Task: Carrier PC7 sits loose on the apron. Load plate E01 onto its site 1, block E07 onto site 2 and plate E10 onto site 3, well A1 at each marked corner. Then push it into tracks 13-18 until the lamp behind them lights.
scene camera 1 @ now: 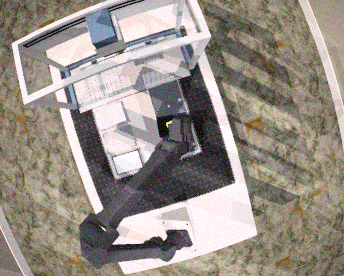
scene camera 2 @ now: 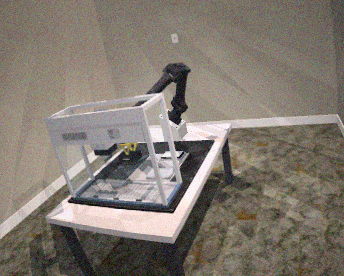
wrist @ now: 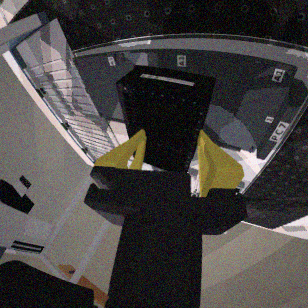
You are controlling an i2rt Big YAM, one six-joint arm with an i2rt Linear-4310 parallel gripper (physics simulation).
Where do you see a black perforated deck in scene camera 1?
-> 210,170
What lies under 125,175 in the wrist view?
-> The gripper.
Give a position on a black perforated deck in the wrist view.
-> At 80,31
